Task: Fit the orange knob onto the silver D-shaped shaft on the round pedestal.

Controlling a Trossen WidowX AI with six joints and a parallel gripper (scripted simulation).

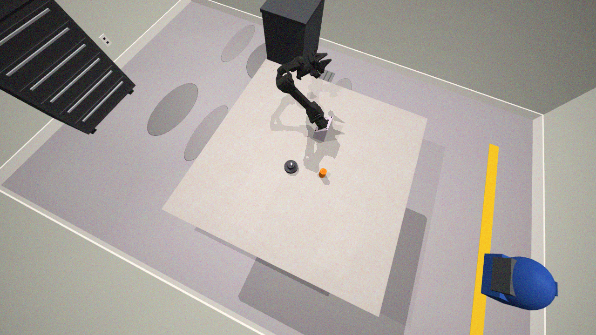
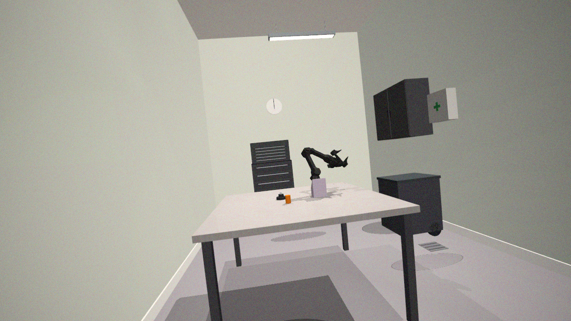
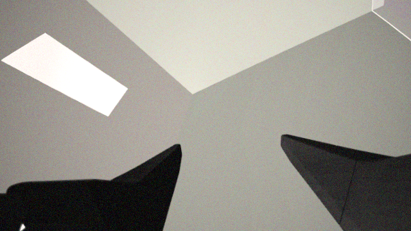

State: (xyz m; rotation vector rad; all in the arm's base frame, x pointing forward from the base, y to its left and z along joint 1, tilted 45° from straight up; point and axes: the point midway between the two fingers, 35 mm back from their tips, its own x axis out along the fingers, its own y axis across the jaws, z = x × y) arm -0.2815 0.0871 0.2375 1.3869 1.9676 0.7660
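Now: the orange knob 60 cm ahead of my gripper tip, 29 cm below it and 16 cm to the left of it. The rest, counted from my gripper tip: dark round pedestal (61 cm ahead, 30 cm below, 4 cm to the right).
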